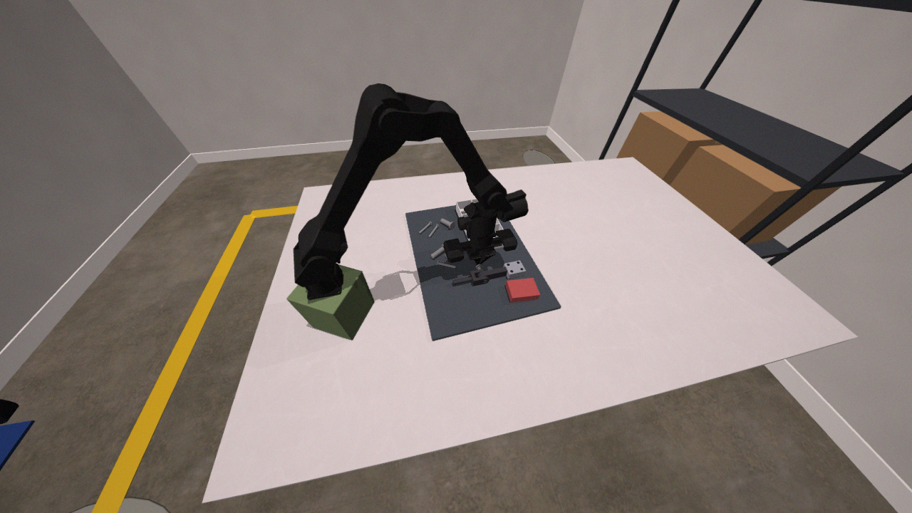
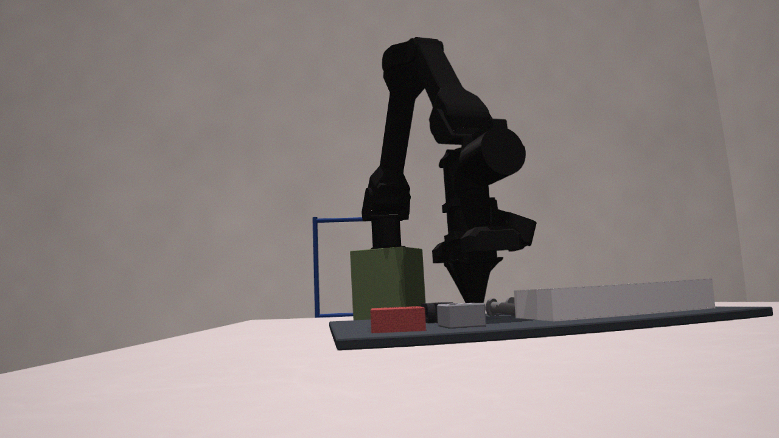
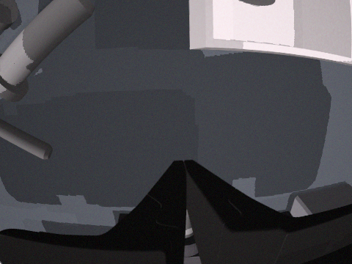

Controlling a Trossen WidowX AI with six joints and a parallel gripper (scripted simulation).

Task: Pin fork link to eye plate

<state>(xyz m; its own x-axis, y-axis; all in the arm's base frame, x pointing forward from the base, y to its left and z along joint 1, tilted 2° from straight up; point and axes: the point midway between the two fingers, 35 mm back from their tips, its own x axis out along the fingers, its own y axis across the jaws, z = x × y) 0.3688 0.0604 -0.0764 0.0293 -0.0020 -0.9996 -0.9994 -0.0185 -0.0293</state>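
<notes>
My hand is 10 mm short of the eye plate, 50 mm to the left of it and 30 mm above it. The rest, counted from my hand: grey mount: 90 mm ahead, 50 mm to the right, 20 mm below; then dark mat: 50 mm to the left, 50 mm below; then fork link: 20 mm behind, 50 mm to the right, 30 mm below.
</notes>
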